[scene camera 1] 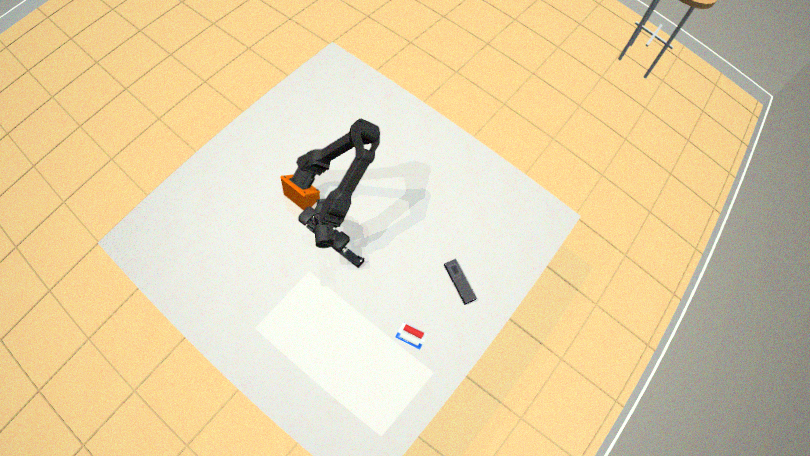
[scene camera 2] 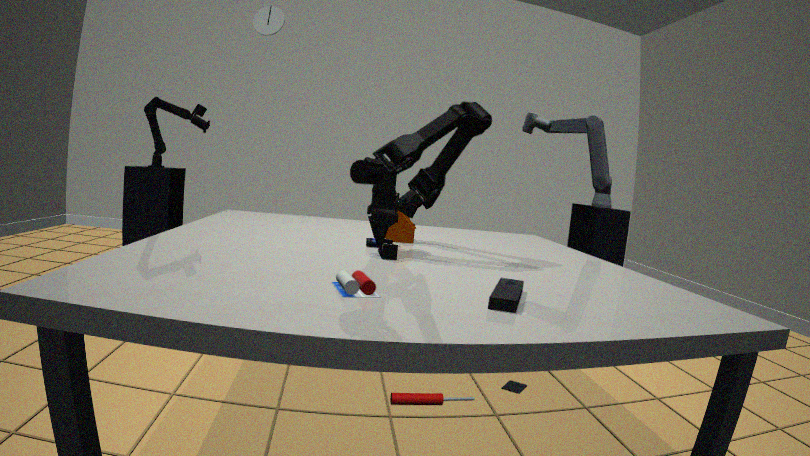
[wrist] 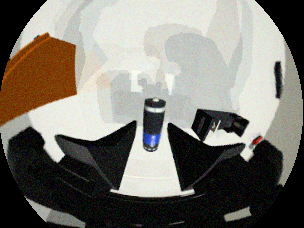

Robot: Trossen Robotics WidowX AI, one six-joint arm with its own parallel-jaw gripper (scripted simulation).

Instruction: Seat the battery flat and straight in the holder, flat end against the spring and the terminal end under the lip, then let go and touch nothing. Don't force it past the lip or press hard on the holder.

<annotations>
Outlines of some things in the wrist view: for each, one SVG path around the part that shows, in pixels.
The gripper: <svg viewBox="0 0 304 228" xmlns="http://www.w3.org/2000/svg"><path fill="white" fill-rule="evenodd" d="M47 222L52 228L80 228ZM7 143L8 166L24 197L47 209L72 214L85 222L84 228L251 228L267 213L284 187L277 185L283 175L283 154L275 145L269 145L267 139L257 143L252 149L255 155L245 162L240 155L247 146L244 143L209 146L168 122L168 142L180 191L195 190L195 194L144 201L109 194L111 189L120 190L136 137L137 119L97 141L55 134L53 138L65 154L57 162L60 166L56 166L51 155L48 157L43 149L44 137L31 125L20 134L13 134L15 137ZM251 211L249 217L235 221L225 221L224 214L237 213L244 207Z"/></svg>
A battery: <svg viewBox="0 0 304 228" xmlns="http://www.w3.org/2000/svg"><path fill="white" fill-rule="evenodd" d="M156 97L144 99L143 147L149 153L159 149L165 114L165 101Z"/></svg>
</annotations>
